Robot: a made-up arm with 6 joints.
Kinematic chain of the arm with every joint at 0, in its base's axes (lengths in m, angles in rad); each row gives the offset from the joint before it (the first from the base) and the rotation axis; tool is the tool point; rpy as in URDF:
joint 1: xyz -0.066 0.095 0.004 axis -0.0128 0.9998 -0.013
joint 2: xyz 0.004 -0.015 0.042 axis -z
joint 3: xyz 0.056 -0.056 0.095 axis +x
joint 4: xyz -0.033 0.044 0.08 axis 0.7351 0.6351 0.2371
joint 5: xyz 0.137 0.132 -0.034 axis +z
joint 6: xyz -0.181 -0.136 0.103 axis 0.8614 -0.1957 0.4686
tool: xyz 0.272 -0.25 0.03 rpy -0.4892 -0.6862 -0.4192
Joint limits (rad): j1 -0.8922..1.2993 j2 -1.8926..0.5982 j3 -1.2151..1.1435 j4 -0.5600..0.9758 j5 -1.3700..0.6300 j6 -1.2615..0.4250
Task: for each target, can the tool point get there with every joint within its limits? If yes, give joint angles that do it. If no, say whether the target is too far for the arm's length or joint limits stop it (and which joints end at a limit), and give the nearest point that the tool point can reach.
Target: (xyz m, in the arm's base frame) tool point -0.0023 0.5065 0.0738
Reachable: yes | joints 0.3274 -1.6739 -0.1516 0.5696 0.4506 0.2978
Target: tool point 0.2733 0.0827 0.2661
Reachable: yes | joints -0.6093 -0.7709 0.8478 0.5409 0.1125 -0.6621
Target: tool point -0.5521 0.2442 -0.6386
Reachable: no: joint limits stop it (at a limit: joint 1, joint 3, joint 5, joint 6) | nearest point -0.3646 0.1603 -0.2655 | short by 0.426 m
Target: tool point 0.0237 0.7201 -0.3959
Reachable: no: joint limits stop it (at a limit: joint 1, joint 3, joint 5) | nearest point 0.1015 0.5517 -0.2632 | short by 0.228 m
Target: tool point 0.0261 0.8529 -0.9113
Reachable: no: too far | nearest point 0.1590 0.4504 -0.3857 | short by 0.675 m
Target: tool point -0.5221 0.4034 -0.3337
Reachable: no: joint limits stop it (at a limit: joint 1, joint 3, joint 5, joint 6) | nearest point -0.4017 0.2900 -0.1832 | short by 0.224 m
